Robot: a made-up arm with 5 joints.
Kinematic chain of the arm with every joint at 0, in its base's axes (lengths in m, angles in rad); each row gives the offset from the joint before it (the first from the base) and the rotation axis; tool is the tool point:
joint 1: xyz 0 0 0.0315 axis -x
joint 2: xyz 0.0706 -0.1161 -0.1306 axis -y
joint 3: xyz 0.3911 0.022 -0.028 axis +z
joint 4: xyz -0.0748 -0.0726 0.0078 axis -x
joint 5: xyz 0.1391 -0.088 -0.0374 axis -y
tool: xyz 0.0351 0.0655 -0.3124
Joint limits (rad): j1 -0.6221..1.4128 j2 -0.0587..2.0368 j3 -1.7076..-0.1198 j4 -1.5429..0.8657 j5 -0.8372..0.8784
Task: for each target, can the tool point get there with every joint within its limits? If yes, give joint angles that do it. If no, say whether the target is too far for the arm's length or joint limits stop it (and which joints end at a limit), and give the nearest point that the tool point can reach.
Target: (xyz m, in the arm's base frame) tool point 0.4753 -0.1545 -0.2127
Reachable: yes | joints 0.4224 0.4415 -0.5124 -0.3219 -0.6843
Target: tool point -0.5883 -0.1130 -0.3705
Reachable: no: joint limits stop it (at a limit: joint 2, joint 3, joint 4) | nearest point 0.0839 -0.1072 -0.3499 | short by 0.673 m
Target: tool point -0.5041 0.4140 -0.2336
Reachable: no: joint limits stop it (at a limit: joint 1, joint 2, joint 3, joint 4) | nearest point -0.1538 0.4473 -0.0367 | short by 0.403 m
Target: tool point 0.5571 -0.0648 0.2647
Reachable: yes | joints -0.3686 0.9903 -1.0173 -1.0781 -0.3250
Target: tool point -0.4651 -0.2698 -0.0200
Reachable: no: joint limits stop it (at a limit: joint 1, joint 2, joint 3, joint 4) | nearest point -0.1433 -0.5357 0.1493 | short by 0.451 m
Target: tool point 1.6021 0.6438 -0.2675
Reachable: no: too far | nearest point 0.7881 0.1599 -0.2245 | short by 0.948 m
